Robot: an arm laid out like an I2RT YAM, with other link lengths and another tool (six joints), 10 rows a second.
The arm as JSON. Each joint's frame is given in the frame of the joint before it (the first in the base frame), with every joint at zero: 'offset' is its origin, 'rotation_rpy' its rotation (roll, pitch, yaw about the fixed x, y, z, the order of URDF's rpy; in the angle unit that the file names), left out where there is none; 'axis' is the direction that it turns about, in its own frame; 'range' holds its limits. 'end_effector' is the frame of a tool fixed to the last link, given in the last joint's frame.
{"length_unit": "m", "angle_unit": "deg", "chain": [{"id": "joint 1", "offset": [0.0, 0.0, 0.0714], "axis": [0.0, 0.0, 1.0], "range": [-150.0, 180.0]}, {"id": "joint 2", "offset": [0.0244, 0.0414, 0.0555], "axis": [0.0, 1.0, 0.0], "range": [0.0, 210.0]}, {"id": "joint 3", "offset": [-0.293, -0.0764, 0.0], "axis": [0.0, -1.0, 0.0], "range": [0.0, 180.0]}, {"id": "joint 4", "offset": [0.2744, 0.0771, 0.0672], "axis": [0.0, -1.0, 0.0], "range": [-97.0, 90.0]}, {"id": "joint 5", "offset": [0.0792, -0.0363, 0.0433], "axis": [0.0, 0.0, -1.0], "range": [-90.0, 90.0]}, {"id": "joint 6", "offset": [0.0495, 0.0, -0.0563], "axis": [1.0, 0.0, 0.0], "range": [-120.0, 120.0]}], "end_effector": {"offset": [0.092, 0.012, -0.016], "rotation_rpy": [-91.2, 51.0, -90.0]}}
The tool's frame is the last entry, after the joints.
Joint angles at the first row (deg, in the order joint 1, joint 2, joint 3, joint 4, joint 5, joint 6):
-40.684 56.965 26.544 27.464 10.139 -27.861
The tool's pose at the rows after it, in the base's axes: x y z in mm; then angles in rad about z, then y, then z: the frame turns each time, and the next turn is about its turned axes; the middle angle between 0 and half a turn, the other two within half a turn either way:
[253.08 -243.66 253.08 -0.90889 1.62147 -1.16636]
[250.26 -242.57 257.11 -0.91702 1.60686 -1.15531]
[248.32 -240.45 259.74 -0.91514 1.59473 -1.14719]
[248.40 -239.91 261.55 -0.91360 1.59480 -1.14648]
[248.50 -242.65 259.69 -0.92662 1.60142 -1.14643]
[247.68 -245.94 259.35 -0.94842 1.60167 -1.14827]
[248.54 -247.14 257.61 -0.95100 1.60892 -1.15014]
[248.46 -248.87 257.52 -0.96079 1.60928 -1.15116]
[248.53 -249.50 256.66 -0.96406 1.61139 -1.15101]
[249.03 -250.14 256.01 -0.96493 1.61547 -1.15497]
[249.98 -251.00 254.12 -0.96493 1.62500 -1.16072]
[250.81 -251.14 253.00 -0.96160 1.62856 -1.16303]
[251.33 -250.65 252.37 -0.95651 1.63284 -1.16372]
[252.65 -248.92 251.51 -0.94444 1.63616 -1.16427]
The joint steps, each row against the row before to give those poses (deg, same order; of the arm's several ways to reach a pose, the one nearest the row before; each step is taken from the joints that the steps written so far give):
0.078 -0.614 0.018 0.485 1.797 0.395
0.000 -1.005 -0.233 0.077 0.482 0.472
0.001 -0.982 -0.392 0.117 -0.096 0.318
0.066 -0.235 0.294 -0.534 -0.022 0.042
-0.066 0.746 0.202 0.155 0.679 0.090
0.002 0.660 0.197 0.445 1.250 -0.086
-0.001 0.528 0.184 -0.084 0.143 -0.003
-0.001 0.405 0.162 0.220 0.558 -0.042
0.000 0.219 0.007 0.085 0.187 0.044
0.000 0.265 0.164 -0.140 0.044 -0.165
0.000 0.460 0.241 -0.343 -0.010 -0.187
-0.001 0.246 0.034 0.004 -0.197 -0.087
0.000 -0.002 0.066 -0.318 -0.295 0.011
0.134 -0.088 -0.065 -0.213 -0.559 -0.011

